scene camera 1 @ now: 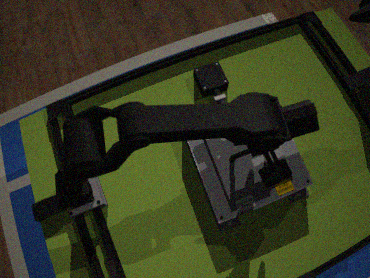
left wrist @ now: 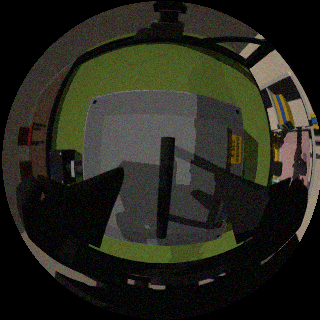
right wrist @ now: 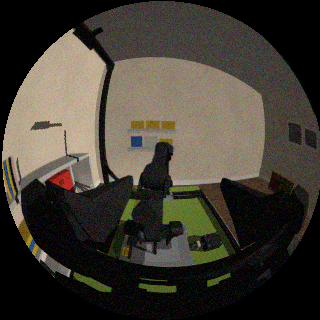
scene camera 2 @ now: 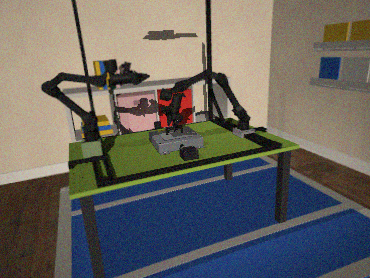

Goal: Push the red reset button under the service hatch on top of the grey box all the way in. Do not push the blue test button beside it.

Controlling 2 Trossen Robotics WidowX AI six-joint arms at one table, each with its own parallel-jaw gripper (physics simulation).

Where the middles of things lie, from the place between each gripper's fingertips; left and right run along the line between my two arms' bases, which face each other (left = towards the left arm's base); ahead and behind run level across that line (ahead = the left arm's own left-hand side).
Right now my left hand is 2 cm to the right of the service hatch [scene camera 1: 238,170] and 2 cm above it. Also, from my left hand: grey box [scene camera 1: 225,211]: 7 cm ahead, 3 cm to the left, 7 cm below.
Now: right hand 40 mm past the service hatch, 130 mm to the right of it and 340 mm above it. The rest, counted from my right hand: grey box 30 mm ahead, 140 mm to the left, 400 mm below.
